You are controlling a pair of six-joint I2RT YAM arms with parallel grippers.
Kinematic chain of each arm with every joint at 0, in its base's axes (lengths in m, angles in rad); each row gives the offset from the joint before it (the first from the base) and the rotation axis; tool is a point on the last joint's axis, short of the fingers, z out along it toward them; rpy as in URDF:
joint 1: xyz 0 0 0.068 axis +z
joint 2: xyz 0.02 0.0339 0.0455 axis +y
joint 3: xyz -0.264 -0.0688 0 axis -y
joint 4: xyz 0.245 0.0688 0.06 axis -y
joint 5: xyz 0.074 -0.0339 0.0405 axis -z
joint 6: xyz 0.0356 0 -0.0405 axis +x
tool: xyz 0 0 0 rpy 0 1.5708 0
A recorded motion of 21 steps. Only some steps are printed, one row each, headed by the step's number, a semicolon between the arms.
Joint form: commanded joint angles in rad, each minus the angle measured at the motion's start. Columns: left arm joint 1, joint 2, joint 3, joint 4, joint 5, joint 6; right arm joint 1, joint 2, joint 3, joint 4, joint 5, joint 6.
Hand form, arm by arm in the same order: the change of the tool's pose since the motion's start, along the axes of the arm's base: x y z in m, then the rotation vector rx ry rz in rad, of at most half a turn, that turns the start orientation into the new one. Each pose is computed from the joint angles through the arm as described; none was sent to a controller.
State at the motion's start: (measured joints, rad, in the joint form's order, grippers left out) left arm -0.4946 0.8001 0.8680 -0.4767 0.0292 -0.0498; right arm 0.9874 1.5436 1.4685 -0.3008 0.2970 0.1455
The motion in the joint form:
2: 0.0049 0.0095 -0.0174 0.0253 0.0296 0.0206; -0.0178 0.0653 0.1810 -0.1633 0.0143 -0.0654
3: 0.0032 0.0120 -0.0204 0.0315 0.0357 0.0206; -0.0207 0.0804 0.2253 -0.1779 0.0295 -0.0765
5: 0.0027 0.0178 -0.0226 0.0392 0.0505 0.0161; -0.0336 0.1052 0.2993 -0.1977 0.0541 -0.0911
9: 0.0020 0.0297 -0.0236 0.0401 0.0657 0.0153; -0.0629 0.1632 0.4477 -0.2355 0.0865 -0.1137
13: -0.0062 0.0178 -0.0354 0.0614 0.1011 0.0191; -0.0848 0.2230 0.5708 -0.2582 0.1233 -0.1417
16: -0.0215 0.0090 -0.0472 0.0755 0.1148 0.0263; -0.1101 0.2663 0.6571 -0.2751 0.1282 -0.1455
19: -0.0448 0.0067 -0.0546 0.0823 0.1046 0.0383; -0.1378 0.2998 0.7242 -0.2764 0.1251 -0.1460
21: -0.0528 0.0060 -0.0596 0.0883 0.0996 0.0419; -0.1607 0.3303 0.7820 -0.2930 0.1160 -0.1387
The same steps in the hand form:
2: 0.0032 -0.0019 -0.0049 0.0066 -0.0027 -0.0304; 0.0105 0.0031 0.0237 -0.0909 -0.0148 -0.0067
3: 0.0037 -0.0028 -0.0057 0.0041 -0.0023 -0.0377; 0.0131 0.0041 0.0321 -0.0907 -0.0335 -0.0201
5: 0.0048 -0.0041 -0.0066 -0.0046 0.0028 -0.0500; 0.0196 0.0035 0.0464 -0.0835 -0.0643 -0.0520
9: 0.0068 -0.0059 -0.0088 -0.0052 0.0167 -0.0643; 0.0339 0.0023 0.0711 -0.0663 -0.1129 -0.1070
13: 0.0041 -0.0076 -0.0087 -0.0242 0.0021 -0.1066; 0.0469 0.0032 0.0870 -0.0649 -0.1575 -0.1578
16: 0.0015 -0.0099 -0.0099 -0.0283 -0.0090 -0.1375; 0.0586 0.0014 0.0965 -0.0497 -0.1743 -0.1888
19: -0.0006 -0.0132 -0.0114 -0.0166 -0.0183 -0.1560; 0.0698 -0.0024 0.1047 -0.0254 -0.1920 -0.2160
21: -0.0011 -0.0144 -0.0124 -0.0130 -0.0225 -0.1608; 0.0791 -0.0055 0.1092 -0.0109 -0.1929 -0.2330

